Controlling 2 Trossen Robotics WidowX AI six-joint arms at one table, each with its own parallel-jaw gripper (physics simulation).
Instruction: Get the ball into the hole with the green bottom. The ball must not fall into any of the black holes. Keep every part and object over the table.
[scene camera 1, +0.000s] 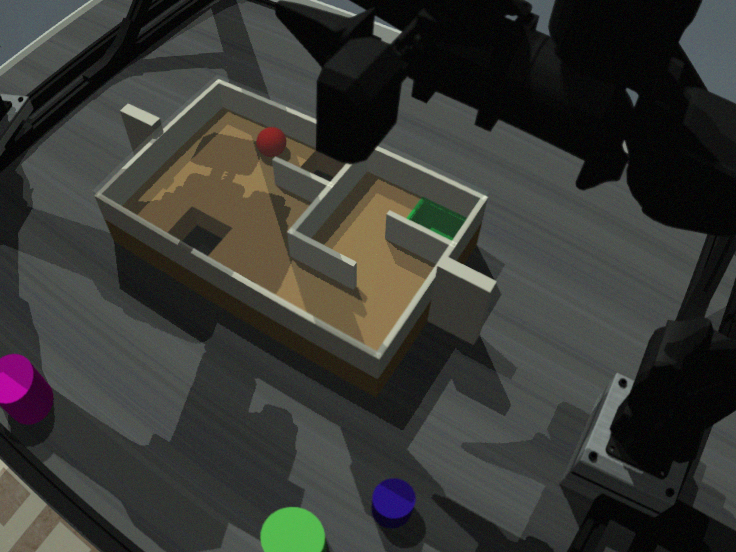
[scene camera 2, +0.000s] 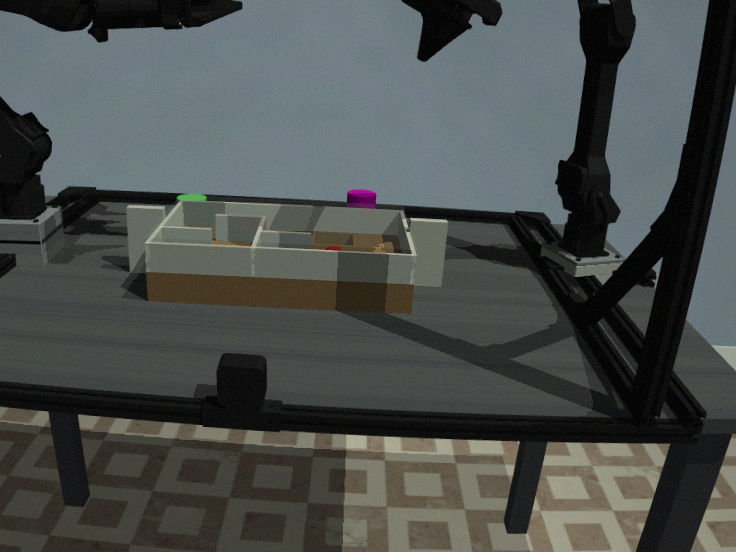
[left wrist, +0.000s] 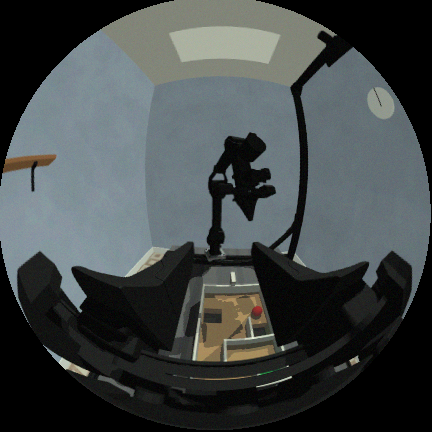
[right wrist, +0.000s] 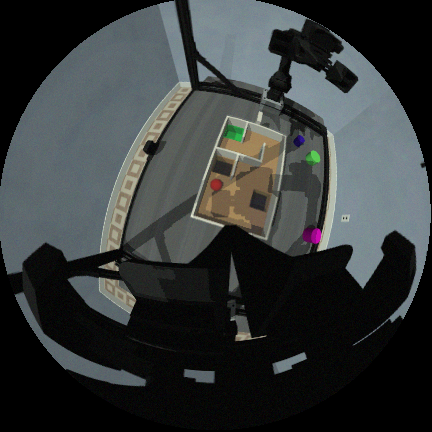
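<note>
The red ball (scene camera 1: 271, 142) (scene camera 2: 334, 248) (left wrist: 256, 312) (right wrist: 216, 185) lies in the walled maze box (scene camera 1: 255, 282) (scene camera 2: 237, 291), in the larger section, near a black hole (right wrist: 223, 167) behind a short inner wall. A second black hole (scene camera 1: 202, 239) (right wrist: 258, 200) is by the opposite long wall. The green-bottomed hole (scene camera 1: 439, 218) (right wrist: 234, 133) is in a corner of the other section. The box stands flat on the table, with an end handle (scene camera 1: 466, 273) (scene camera 2: 146, 237) and another handle (scene camera 1: 140, 114) (scene camera 2: 429, 252). My left gripper is partly open, empty, above the box. My right gripper (right wrist: 229, 230) (scene camera 2: 423, 58) is shut, empty, pointing down high above the table.
A magenta cylinder (scene camera 1: 26, 389) (scene camera 2: 361, 199) (right wrist: 312, 236), a green cylinder (scene camera 1: 292, 531) (right wrist: 313, 158) and a blue cylinder (scene camera 1: 392, 500) (right wrist: 299, 140) stand on the table along one side of the box. A small black block (scene camera 2: 241, 380) sits on the opposite table edge. Black frame posts rise at the edge.
</note>
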